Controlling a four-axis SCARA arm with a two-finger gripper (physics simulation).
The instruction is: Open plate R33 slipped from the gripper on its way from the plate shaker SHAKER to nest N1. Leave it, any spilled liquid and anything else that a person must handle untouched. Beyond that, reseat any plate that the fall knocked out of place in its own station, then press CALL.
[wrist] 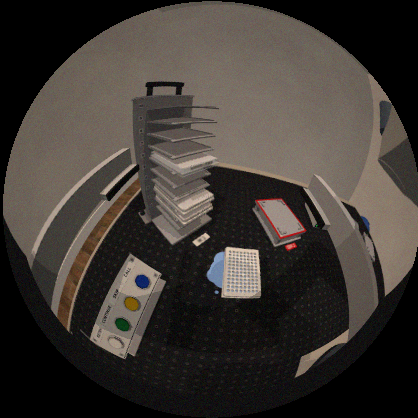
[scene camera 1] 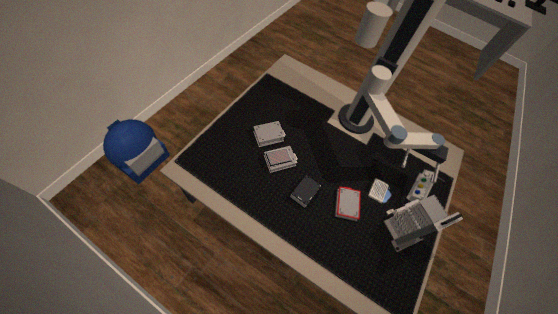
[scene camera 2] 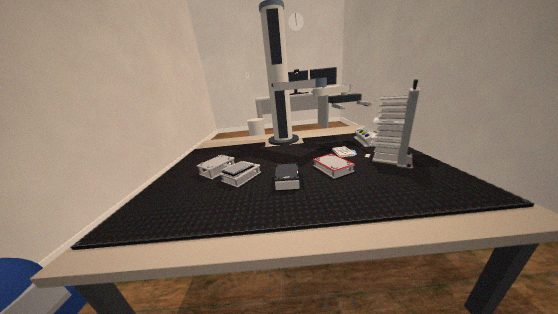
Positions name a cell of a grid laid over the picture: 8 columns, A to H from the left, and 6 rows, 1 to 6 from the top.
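Button panel (wrist: C5), 280 mm from the lens.
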